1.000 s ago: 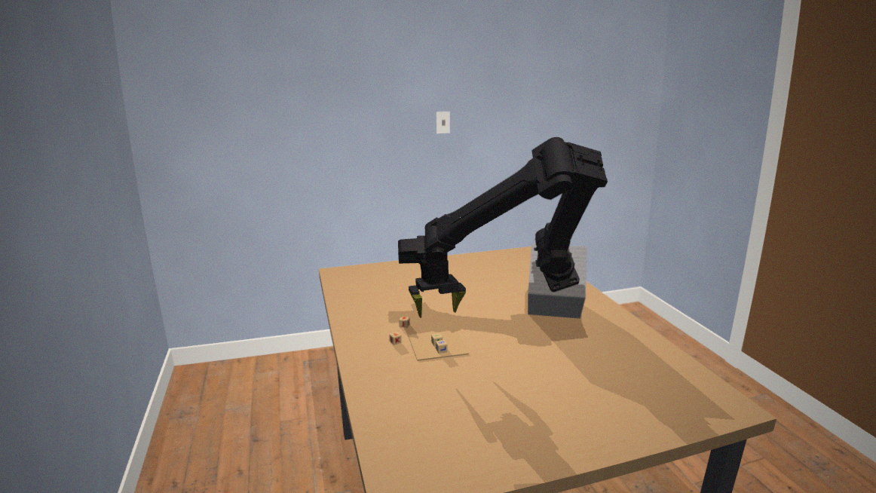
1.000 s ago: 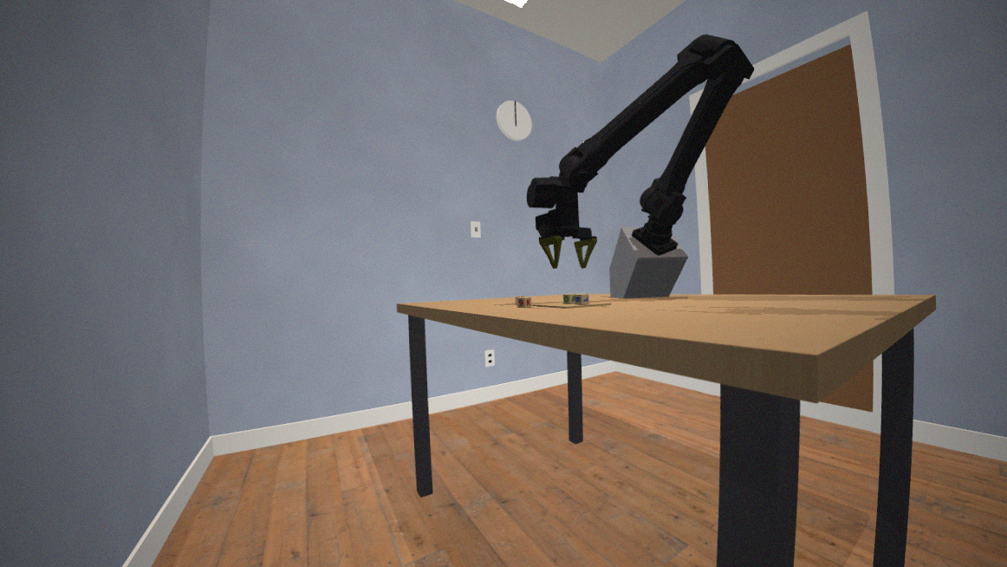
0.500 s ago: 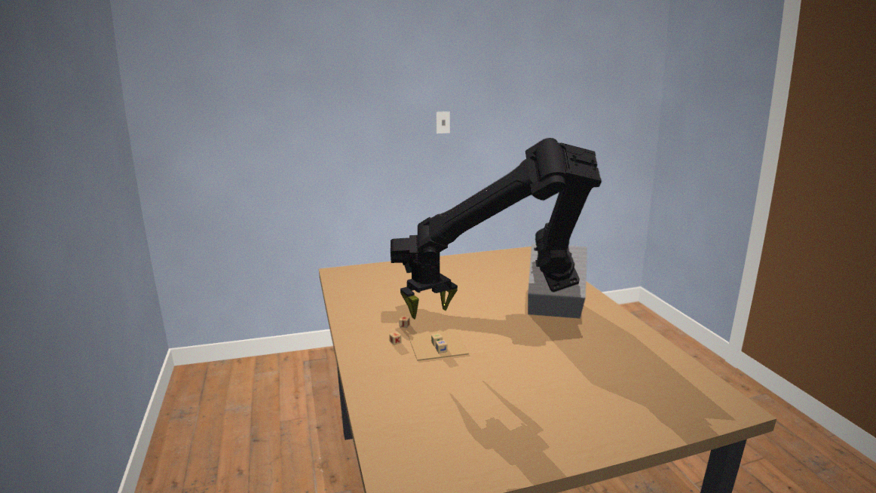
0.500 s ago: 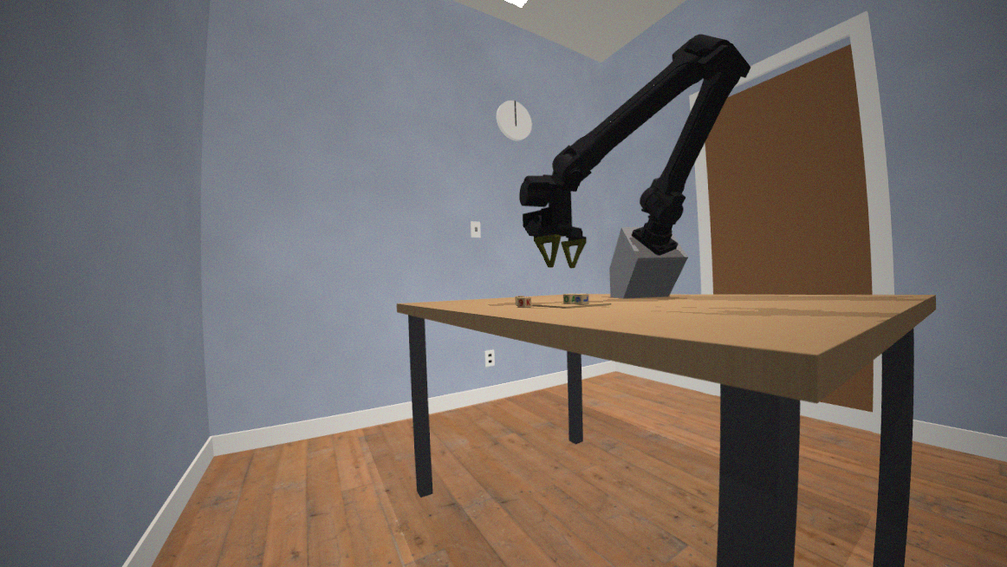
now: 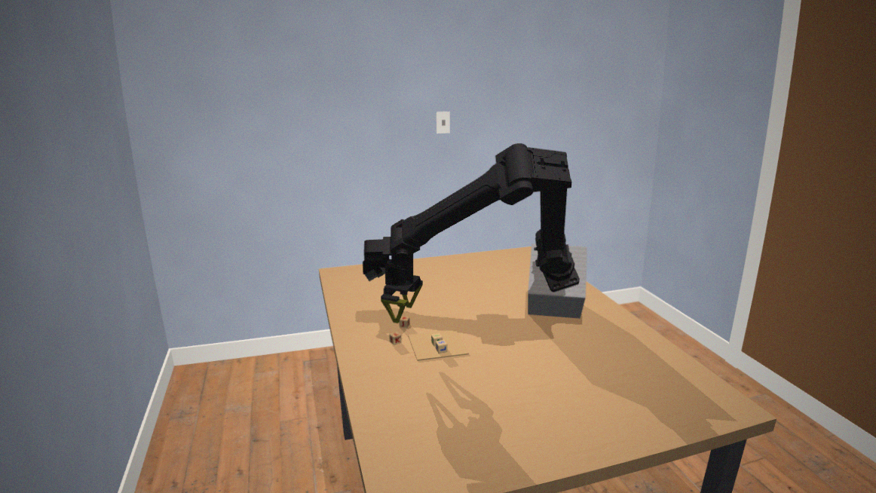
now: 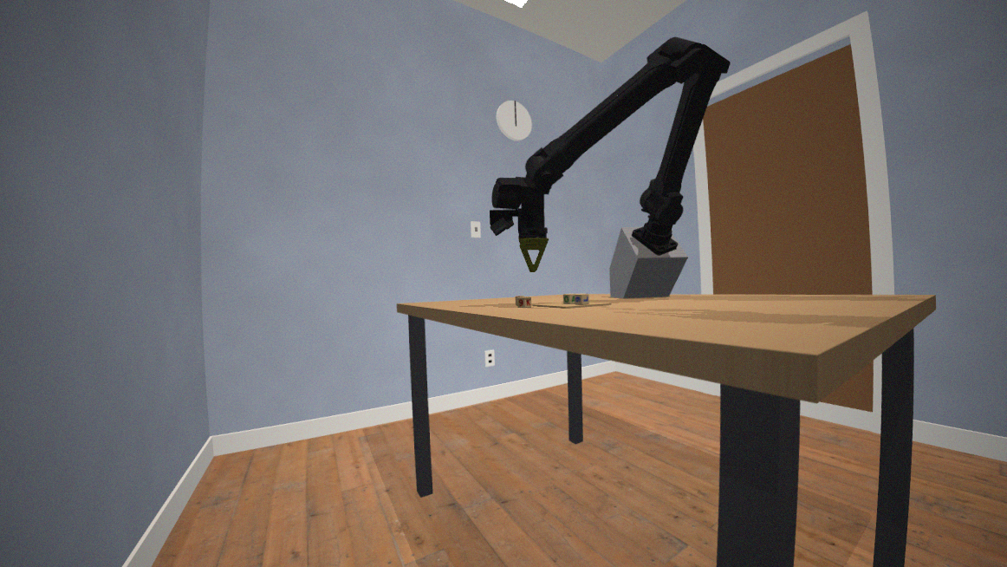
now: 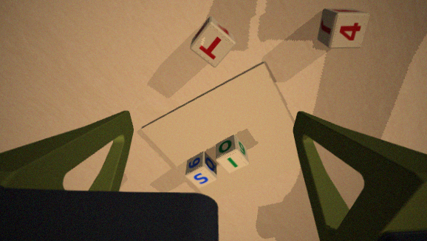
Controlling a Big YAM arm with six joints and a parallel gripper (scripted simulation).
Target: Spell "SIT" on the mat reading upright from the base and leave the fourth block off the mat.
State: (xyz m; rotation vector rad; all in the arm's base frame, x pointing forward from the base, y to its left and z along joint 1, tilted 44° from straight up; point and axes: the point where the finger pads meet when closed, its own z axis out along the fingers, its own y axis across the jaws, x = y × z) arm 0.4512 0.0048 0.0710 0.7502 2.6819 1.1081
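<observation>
Now: the T block 20 mm ahead of my hand, 10 mm to the right of it and 80 mm below it. Round my hand: green-lettered block 90 mm behind, 20 mm to the left, 80 mm below; tan mat 90 mm behind, 20 mm to the left, 90 mm below.
</observation>
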